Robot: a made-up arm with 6 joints.
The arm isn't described. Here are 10 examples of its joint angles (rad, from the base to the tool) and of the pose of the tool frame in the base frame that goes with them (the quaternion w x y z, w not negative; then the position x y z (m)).
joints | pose
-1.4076 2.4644 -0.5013 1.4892 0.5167 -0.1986 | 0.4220 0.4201 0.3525 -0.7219 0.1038 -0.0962 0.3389
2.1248 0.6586 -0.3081 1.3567 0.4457 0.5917 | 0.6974 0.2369 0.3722 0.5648 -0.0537 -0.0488 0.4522
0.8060 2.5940 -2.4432 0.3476 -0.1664 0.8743 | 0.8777 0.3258 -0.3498 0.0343 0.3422 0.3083 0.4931
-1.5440 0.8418 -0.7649 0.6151 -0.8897 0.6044 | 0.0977 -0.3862 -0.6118 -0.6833 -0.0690 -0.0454 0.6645
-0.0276 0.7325 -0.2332 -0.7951 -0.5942 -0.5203 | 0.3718 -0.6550 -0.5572 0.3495 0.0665 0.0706 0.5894
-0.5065 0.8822 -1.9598 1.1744 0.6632 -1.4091 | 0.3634 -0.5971 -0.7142 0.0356 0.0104 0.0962 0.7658
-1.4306 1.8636 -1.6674 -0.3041 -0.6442 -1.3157 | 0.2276 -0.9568 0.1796 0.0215 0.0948 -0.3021 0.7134
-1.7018 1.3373 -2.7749 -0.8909 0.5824 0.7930 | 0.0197 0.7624 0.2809 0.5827 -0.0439 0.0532 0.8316
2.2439 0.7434 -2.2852 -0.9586 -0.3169 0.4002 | 0.2108 0.5655 -0.7839 -0.1458 0.1492 -0.2477 0.7983
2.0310 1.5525 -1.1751 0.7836 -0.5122 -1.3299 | 0.3399 -0.0024 -0.7672 0.5439 -0.0641 0.2258 0.6336
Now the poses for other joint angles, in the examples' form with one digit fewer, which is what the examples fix.
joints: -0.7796 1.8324 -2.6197 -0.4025 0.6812 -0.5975
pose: 0.508 -0.840 -0.123 -0.145 0.154 -0.182 0.759
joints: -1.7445 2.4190 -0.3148 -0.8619 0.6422 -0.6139
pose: 0.883 0.222 0.290 0.295 -0.046 -0.113 0.353
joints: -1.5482 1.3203 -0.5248 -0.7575 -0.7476 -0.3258
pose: 0.625 -0.774 -0.045 -0.091 0.090 -0.187 0.604
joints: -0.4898 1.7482 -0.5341 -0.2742 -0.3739 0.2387
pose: 0.932 -0.337 -0.111 -0.072 0.215 -0.116 0.464
